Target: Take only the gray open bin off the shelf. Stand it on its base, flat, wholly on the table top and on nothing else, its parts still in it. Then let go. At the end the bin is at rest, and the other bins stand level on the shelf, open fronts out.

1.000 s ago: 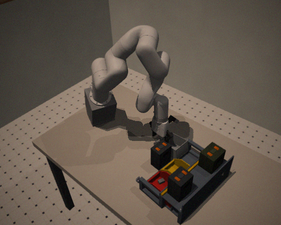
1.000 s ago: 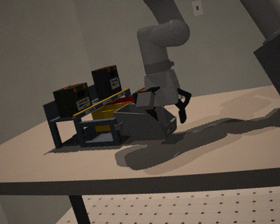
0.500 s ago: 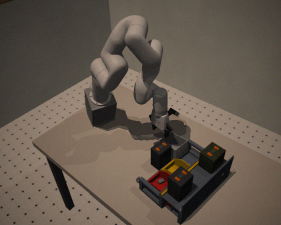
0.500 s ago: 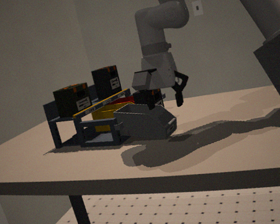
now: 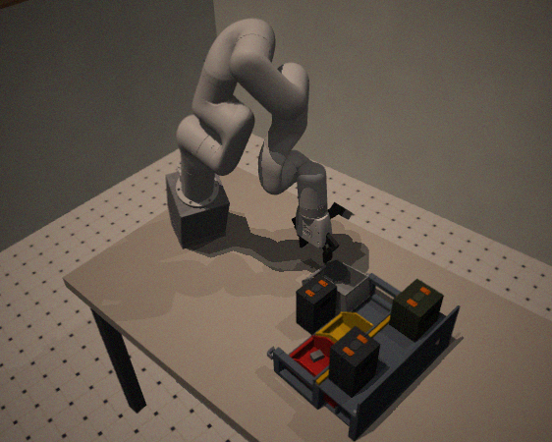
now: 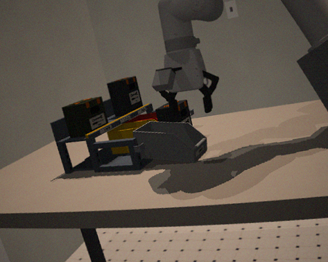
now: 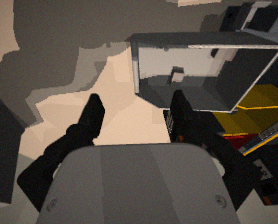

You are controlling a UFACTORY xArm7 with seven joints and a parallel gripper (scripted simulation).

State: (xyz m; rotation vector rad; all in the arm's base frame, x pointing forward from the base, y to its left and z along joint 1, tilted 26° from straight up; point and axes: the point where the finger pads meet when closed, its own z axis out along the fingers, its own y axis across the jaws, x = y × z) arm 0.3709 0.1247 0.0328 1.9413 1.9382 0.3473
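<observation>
My hand is 80 mm short of the gray open bin and 80 mm above it. From my hand the other things lie so: yellow bin: 240 mm ahead, 120 mm to the right, 80 mm below; red bin: 240 mm to the right, 230 mm ahead, 80 mm below; dark box: 110 mm to the right, 100 mm ahead, 60 mm below.
</observation>
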